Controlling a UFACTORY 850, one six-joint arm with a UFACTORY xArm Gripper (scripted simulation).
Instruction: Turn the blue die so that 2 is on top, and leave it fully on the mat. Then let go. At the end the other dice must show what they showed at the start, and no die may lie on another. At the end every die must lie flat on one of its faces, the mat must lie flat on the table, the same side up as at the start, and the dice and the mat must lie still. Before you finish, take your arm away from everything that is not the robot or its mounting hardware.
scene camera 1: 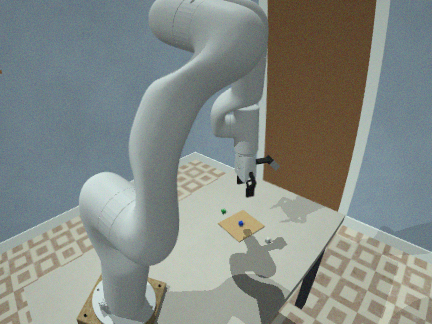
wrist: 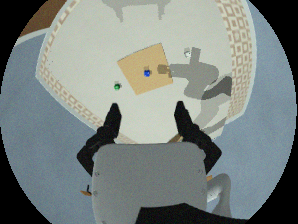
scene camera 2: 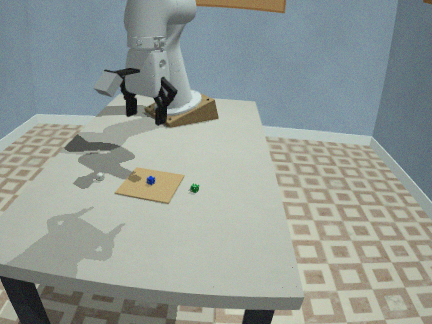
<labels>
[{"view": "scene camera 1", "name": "gripper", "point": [245, 189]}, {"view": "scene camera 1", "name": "tan mat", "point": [250, 225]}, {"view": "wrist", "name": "gripper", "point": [147, 108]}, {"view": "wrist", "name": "tan mat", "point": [152, 58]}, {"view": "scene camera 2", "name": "gripper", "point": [145, 119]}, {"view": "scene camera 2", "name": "tan mat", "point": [136, 186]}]
</labels>
